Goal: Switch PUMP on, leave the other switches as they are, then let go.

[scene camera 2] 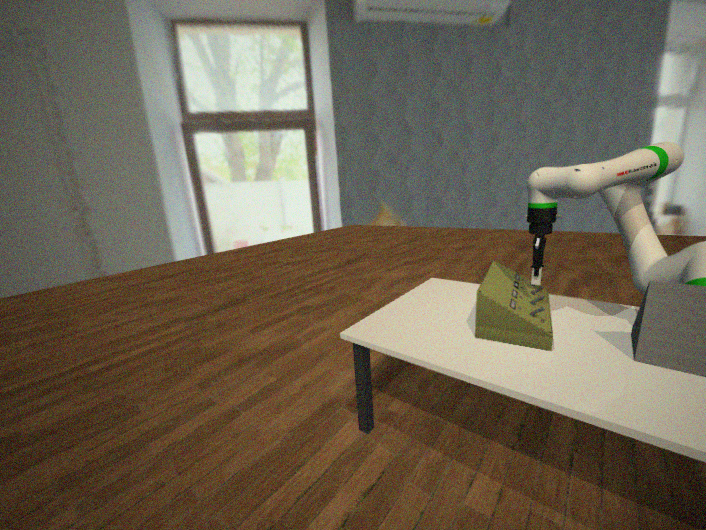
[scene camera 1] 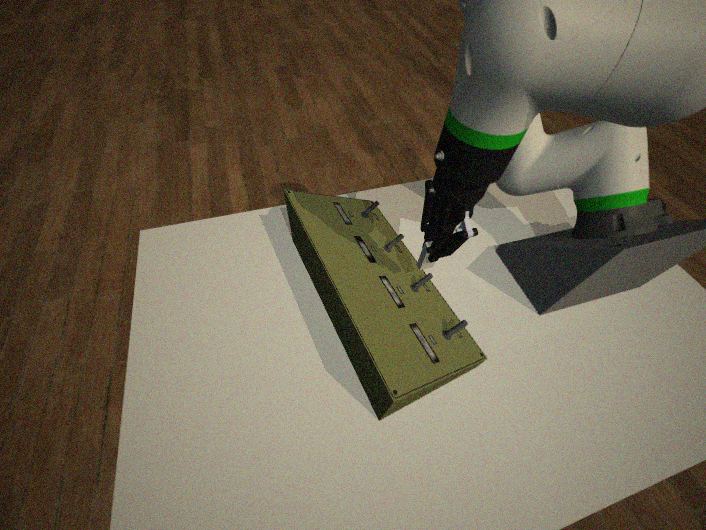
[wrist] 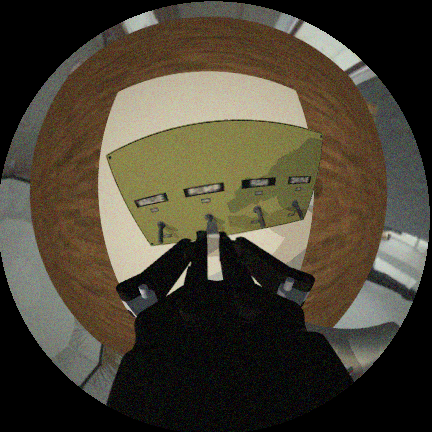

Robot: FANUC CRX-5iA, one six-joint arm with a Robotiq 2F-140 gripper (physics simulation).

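Frame: origin at the arm's base, x ahead, y left, z up, level; metres.
Where they show: gripper, fingertip midpoint: (scene camera 2: 535,284) (scene camera 1: 424,265) (wrist: 211,229); arm's base, origin of the base link: (scene camera 1: 611,232).
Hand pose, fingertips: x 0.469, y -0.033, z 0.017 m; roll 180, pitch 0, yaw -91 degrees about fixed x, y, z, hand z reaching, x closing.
Each offset is from my fingertips to the centre of the thing. "pt": to the spot under its first point. Level surfaces: height alone.
The olive, sloped switch box {0.087 m ahead, 0.046 m right, 0.109 m down} (scene camera 1: 342,273) (scene camera 2: 507,329) (wrist: 200,155) carries a row of grey levers. The PUMP lever {0.012 m back, 0.002 m left, 0.061 m down} (scene camera 1: 422,282) (wrist: 209,219) is second from the left in the wrist view; the label plates there are too blurred to read. It leans towards the panel's lower edge, away from its small ON plate {pt 0.046 m ahead, 0.007 m left, 0.059 m down} (wrist: 206,200), like its neighbours. My gripper (scene camera 1: 421,262) (scene camera 2: 536,277) (wrist: 211,229) is shut and empty. Its tips are close above the lower edge, near the PUMP lever, and cover that lever's end in the wrist view. Whether they touch is unclear.
The VALVE lever {0.027 m back, 0.121 m left, 0.061 m down} (scene camera 1: 455,329) (wrist: 161,233) stands on one side of PUMP. The FAN lever {0.004 m ahead, 0.117 m right, 0.061 m down} (scene camera 1: 393,242) (wrist: 259,216) and the DRIVE lever {0.020 m ahead, 0.236 m right, 0.061 m down} (scene camera 1: 370,208) (wrist: 298,210) stand on the other. The box rests on a white table {0.175 m down} (scene camera 1: 228,444) (scene camera 2: 399,336). The arm's grey pedestal (scene camera 1: 604,273) (scene camera 2: 672,328) is behind the gripper.
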